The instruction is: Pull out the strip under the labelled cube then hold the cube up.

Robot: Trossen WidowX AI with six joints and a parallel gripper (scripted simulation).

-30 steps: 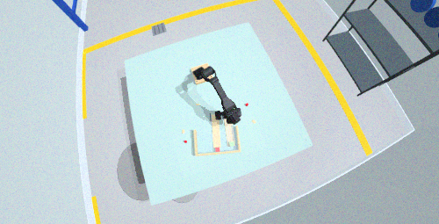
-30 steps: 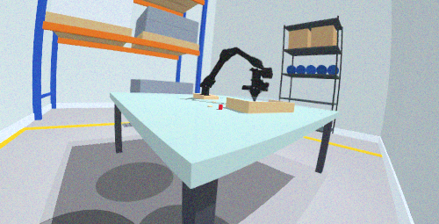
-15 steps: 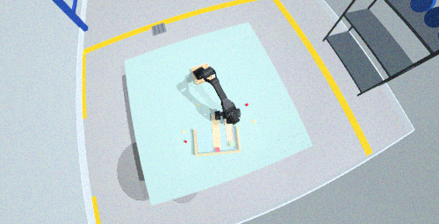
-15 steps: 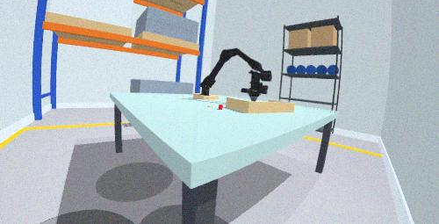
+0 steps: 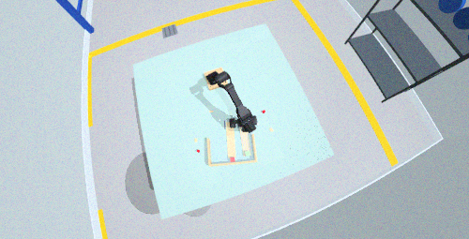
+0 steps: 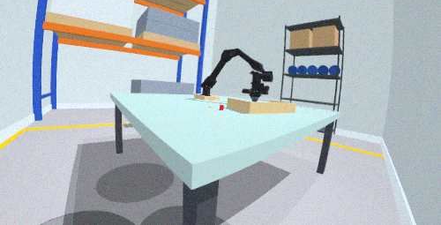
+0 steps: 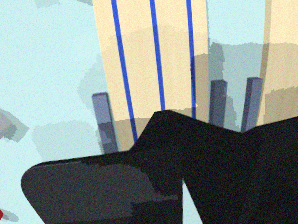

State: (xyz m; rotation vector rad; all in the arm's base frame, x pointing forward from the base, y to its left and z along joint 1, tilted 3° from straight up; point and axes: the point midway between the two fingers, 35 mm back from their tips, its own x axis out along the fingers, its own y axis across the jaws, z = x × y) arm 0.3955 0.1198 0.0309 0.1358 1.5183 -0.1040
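Now: gripper tip 21 cm short of the labelled cube, 3 cm to the left of it and 1 cm below it. The rest, counted from my gripper tip: grey block (3 cm ahead, 10 cm to the left).
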